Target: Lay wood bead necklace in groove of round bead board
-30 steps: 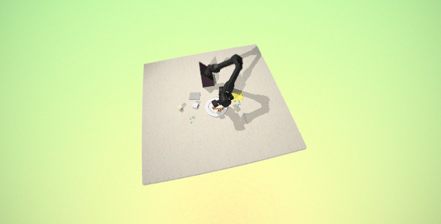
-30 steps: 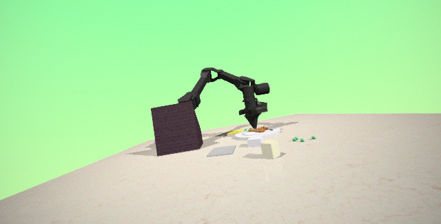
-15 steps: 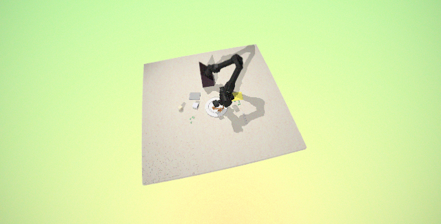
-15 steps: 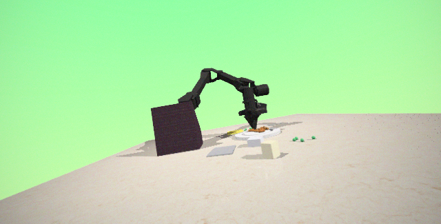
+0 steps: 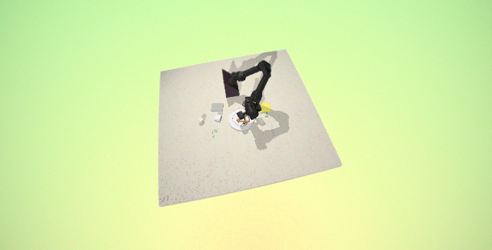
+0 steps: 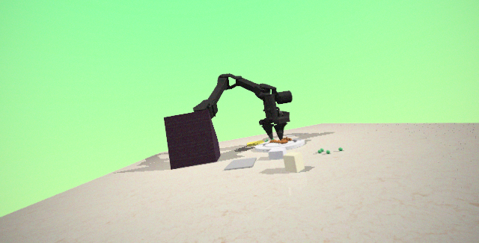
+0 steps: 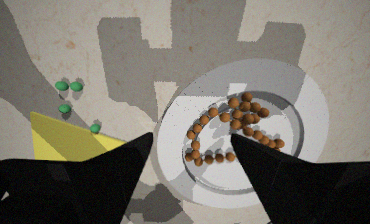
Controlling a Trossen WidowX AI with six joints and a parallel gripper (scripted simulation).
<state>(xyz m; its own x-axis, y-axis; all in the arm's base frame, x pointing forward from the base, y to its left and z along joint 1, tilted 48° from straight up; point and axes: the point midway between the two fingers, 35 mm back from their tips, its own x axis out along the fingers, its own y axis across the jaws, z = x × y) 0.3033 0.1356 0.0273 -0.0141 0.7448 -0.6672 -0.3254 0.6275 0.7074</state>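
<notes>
Right now my gripper tip is 70 mm to the left of the round white bead board and 10 mm above it. The rest, counted from my gripper tip: thin white strip 160 mm to the left, 150 mm ahead, 20 mm below; yellow card 130 mm to the left, 90 mm behind, 20 mm below; grey flat plate 250 mm to the right, 160 mm behind, 20 mm below.
</notes>
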